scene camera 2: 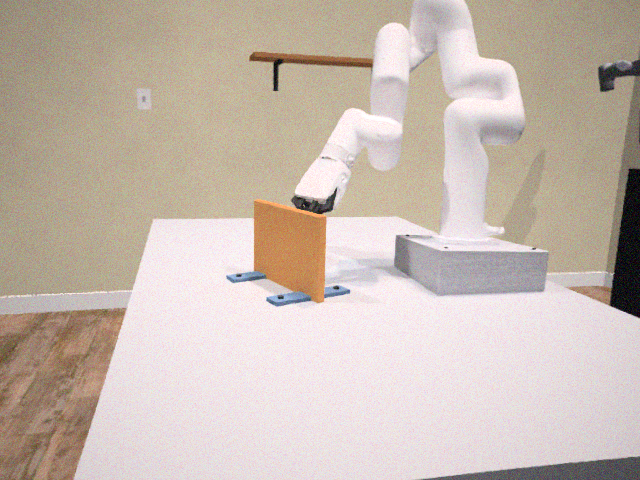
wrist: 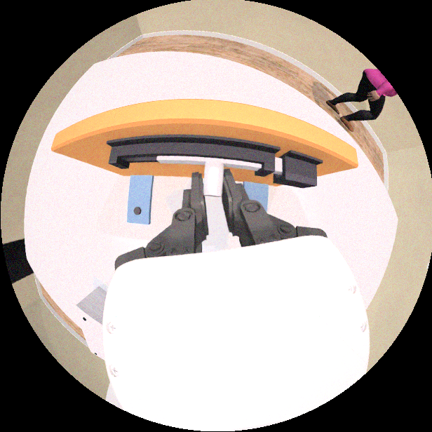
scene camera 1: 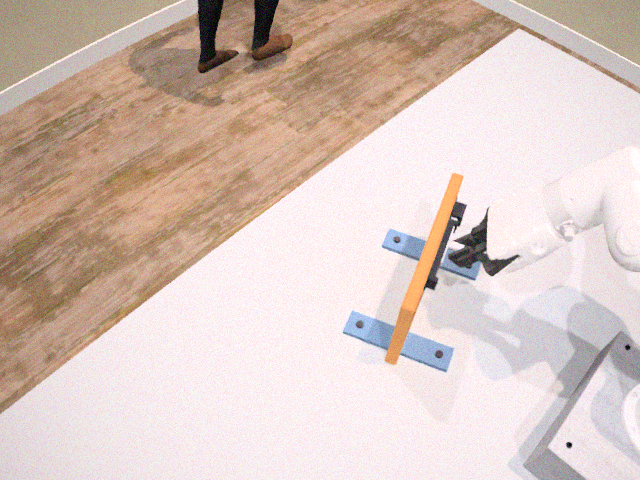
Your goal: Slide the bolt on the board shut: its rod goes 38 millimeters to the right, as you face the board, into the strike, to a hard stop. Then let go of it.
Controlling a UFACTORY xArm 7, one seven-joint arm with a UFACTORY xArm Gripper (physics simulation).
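Seen in the pictures: gripper, between the fingertips: (scene camera 1: 454,255); arm's base, origin of its link: (scene camera 2: 460,240).
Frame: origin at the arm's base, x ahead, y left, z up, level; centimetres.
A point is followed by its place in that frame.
The orange board (scene camera 1: 432,242) @(y 9.5, x 39.3, z 8.5 cm) (scene camera 2: 289,248) @(y 10.8, x 39.5, z 0.5 cm) (wrist: 200,111) stands upright, its bolt side toward the arm. In the wrist view the dark bolt housing (wrist: 195,148) runs along it, with the white rod (wrist: 175,160) inside. The rod's end spans the small gap to the dark strike (wrist: 300,171) (scene camera 1: 458,211) @(y 0.3, x 41.9, z 6.1 cm) on the right; how deep it goes into the strike is hidden. The white knob (wrist: 213,181) sticks out toward me. My gripper (wrist: 211,186) (scene camera 1: 453,249) @(y 4.7, x 37.8, z 3.0 cm) (scene camera 2: 312,205) is shut on the knob, one dark finger on each side. In scene camera 2 the board hides the bolt.
Blue feet (scene camera 1: 423,349) @(y 14.2, x 32.2, z -7.3 cm) (wrist: 141,200) with dark screws carry the board and stick out on both sides. The grey base block (scene camera 2: 491,271) @(y 14.1, x -1.6, z -3.4 cm) of the arm stands on the white table (scene camera 2: 336,387) @(y 54.4, x 35.7, z -8.1 cm). A person (scene camera 1: 209,31) (wrist: 372,97) stands on the wooden floor beyond the table.
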